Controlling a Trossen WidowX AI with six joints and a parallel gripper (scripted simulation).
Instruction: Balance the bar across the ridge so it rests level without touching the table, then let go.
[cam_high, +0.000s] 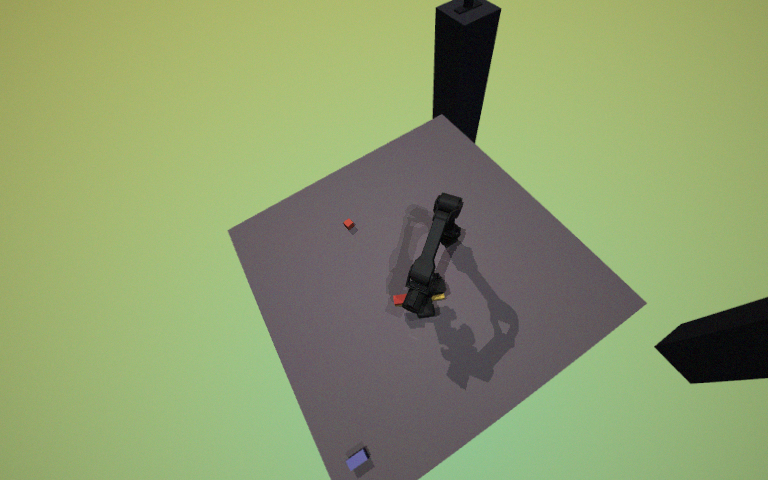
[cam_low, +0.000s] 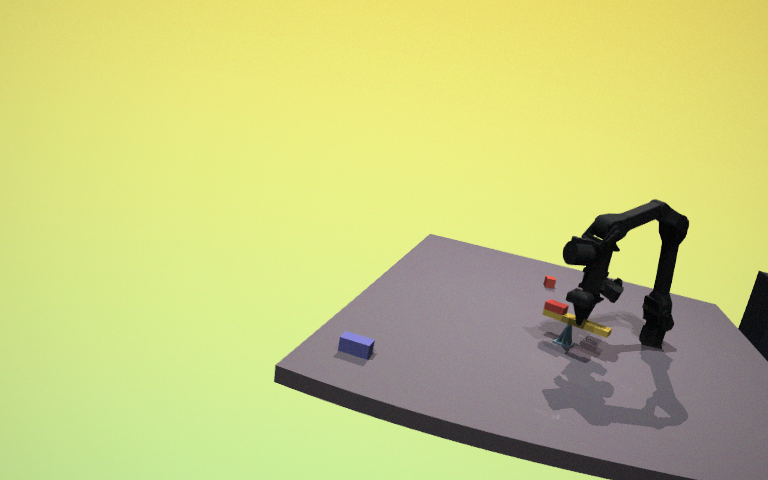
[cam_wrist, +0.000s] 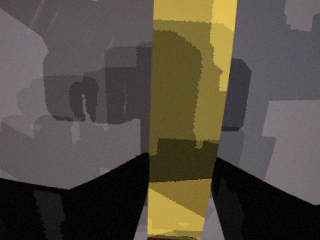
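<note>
The teal ridge is 40 mm below my gripper tip, 30 mm ahead of it and 10 mm to the right of it. The rest, counted from my gripper tip: blue block 480 mm ahead, 330 mm to the left, 50 mm below; then small red cube 490 mm to the right, 70 mm ahead, 50 mm below.
</note>
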